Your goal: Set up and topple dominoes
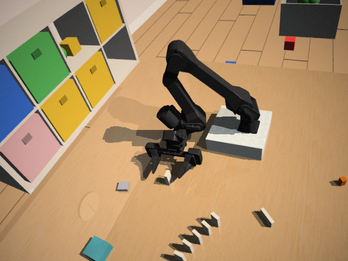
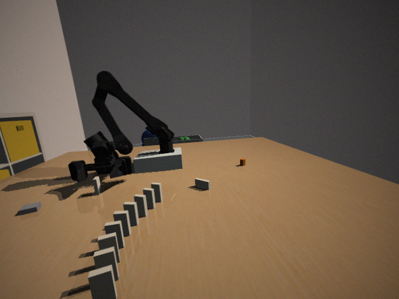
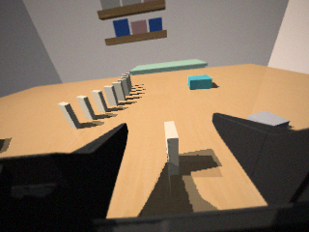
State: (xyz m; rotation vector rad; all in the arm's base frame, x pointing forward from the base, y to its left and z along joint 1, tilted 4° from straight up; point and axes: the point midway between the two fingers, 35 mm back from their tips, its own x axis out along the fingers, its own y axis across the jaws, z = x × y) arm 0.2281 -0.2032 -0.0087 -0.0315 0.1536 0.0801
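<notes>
Now: gripper tip 5 cm short of the flat grey block, 14 cm to the left of it and 4 cm above it. The rest, counted from my gripper tip: teal cube: 27 cm ahead, 10 cm to the right, 4 cm below; orange cube: 14 cm behind, 50 cm to the left, 4 cm below.
</notes>
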